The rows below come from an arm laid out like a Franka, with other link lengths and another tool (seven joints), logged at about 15 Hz.
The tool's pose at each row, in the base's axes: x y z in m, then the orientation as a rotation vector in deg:
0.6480 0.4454 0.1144 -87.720 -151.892 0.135
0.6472 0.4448 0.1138 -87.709 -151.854 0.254
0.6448 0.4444 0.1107 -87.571 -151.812 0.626
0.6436 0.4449 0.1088 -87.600 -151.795 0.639
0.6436 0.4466 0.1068 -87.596 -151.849 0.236
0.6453 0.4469 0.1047 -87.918 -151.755 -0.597
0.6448 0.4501 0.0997 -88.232 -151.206 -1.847
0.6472 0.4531 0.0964 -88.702 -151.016 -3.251
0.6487 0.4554 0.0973 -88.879 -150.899 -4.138
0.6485 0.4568 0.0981 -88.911 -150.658 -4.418
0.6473 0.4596 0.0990 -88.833 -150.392 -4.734
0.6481 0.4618 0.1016 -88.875 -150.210 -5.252
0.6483 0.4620 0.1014 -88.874 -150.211 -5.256
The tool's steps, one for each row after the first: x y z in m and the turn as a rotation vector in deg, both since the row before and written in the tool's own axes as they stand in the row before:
-0.0002 -0.0010 0.0006 0.086 -0.006 0.009
0.0006 -0.0021 0.0032 0.265 -0.032 -0.055
0.0009 -0.0007 0.0020 0.007 -0.004 0.022
0.0013 0.0009 0.0021 -0.249 0.093 -0.031
-0.0007 0.0017 0.0020 -0.518 0.206 0.190
0.0027 0.0013 0.0052 -0.566 0.683 0.325
0.0012 0.0036 0.0033 -0.852 0.385 0.287
0.0014 0.0024 -0.0008 -0.509 0.288 0.114
0.0014 0.0005 -0.0007 -0.071 0.254 0.094
0.0031 0.0003 -0.0006 -0.052 0.332 0.042
0.0018 0.0018 -0.0024 -0.237 0.278 0.072
0.0001 0.0003 0.0002 -0.002 0.001 -0.001

